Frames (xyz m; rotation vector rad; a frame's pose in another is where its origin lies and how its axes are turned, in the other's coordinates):
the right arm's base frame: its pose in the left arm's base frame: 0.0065 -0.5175 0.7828 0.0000 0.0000 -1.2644
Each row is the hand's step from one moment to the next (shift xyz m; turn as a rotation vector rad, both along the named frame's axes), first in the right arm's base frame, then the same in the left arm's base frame.
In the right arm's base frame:
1: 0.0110 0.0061 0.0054 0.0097 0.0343 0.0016
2: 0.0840 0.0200 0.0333 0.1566 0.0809 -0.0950
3: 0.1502 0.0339 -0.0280 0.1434 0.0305 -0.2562
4: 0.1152 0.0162 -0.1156 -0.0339 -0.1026 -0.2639
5: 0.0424 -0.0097 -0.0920 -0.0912 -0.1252 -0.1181
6: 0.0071 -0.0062 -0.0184 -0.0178 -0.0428 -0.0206
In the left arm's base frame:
1: 0.0091 -0.0086 0.0054 0.0356 0.0011 0.0016
2: 0.0444 -0.0741 0.0333 0.1244 -0.1249 -0.0950
3: 0.0776 -0.1330 -0.0280 0.0723 -0.1275 -0.2562
4: 0.0502 -0.1049 -0.1156 -0.1080 0.0014 -0.2639
5: 0.0035 -0.0434 -0.0920 -0.1469 0.0492 -0.1181
6: -0.0038 -0.0086 -0.0184 -0.0462 0.0041 -0.0206

